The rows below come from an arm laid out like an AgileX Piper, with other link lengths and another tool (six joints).
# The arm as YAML. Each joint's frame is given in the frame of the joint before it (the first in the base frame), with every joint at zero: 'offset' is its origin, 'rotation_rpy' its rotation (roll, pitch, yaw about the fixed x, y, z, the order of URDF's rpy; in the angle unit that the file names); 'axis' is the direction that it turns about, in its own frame. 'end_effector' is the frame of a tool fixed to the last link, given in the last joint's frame.
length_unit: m
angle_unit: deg
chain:
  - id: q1
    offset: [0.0, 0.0, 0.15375]
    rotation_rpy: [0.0, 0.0, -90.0]
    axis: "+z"
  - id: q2
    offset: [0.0, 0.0, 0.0]
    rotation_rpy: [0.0, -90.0, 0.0]
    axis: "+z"
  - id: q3
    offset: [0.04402, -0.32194, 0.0]
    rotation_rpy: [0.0, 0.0, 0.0]
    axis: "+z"
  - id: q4
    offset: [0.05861, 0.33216, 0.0]
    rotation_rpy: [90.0, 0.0, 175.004]
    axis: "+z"
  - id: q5
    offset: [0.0, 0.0, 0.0]
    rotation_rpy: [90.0, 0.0, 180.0]
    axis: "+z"
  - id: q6
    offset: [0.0, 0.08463, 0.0]
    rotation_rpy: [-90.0, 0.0, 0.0]
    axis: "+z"
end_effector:
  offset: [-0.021, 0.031, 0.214]
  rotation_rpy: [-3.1, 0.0, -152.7]
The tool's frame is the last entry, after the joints.
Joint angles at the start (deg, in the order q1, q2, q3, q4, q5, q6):
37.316, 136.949, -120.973, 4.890, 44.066, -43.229
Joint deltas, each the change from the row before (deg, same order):
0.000, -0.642, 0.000, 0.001, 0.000, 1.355
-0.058, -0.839, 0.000, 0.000, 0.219, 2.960
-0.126, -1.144, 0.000, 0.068, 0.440, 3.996
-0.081, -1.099, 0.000, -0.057, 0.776, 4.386
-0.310, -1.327, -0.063, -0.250, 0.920, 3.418
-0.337, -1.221, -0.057, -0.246, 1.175, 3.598
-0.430, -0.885, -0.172, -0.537, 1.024, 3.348
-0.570, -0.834, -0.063, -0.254, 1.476, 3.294
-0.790, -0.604, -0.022, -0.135, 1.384, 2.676
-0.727, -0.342, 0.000, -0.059, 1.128, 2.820
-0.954, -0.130, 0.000, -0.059, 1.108, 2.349
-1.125, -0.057, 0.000, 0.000, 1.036, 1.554
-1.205, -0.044, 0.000, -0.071, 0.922, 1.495
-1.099, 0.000, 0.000, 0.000, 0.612, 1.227
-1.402, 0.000, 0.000, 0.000, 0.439, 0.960
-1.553, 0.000, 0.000, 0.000, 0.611, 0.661
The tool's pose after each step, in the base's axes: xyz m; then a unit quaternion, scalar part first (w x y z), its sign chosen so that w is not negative. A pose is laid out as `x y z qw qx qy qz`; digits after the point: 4 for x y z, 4 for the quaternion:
0.6294 0.4552 0.0707 0.2811 -0.4058 0.8613 0.1204
0.6288 0.4537 0.0803 0.2841 -0.3827 0.8695 0.1293
0.6275 0.4511 0.0928 0.2867 -0.3506 0.8802 0.1418
0.6244 0.4478 0.1034 0.2856 -0.3163 0.8915 0.1538
0.6236 0.4415 0.1176 0.2869 -0.2883 0.8991 0.1616
0.6216 0.4342 0.1294 0.2851 -0.2586 0.9074 0.1690
0.6216 0.4256 0.1384 0.2839 -0.2307 0.9145 0.1729
0.6198 0.4150 0.1443 0.2774 -0.2012 0.9227 0.1765
0.6194 0.4026 0.1473 0.2702 -0.1742 0.9300 0.1779
0.6189 0.3918 0.1475 0.2624 -0.1458 0.9367 0.1800
0.6200 0.3787 0.1453 0.2541 -0.1192 0.9429 0.1796
0.6224 0.3642 0.1427 0.2467 -0.0974 0.9478 0.1772
0.6255 0.3488 0.1404 0.2405 -0.0753 0.9519 0.1743
0.6289 0.3355 0.1385 0.2362 -0.0560 0.9546 0.1724
0.6346 0.3192 0.1372 0.2340 -0.0363 0.9566 0.1700
0.6400 0.3008 0.1355 0.2310 -0.0178 0.9585 0.1660

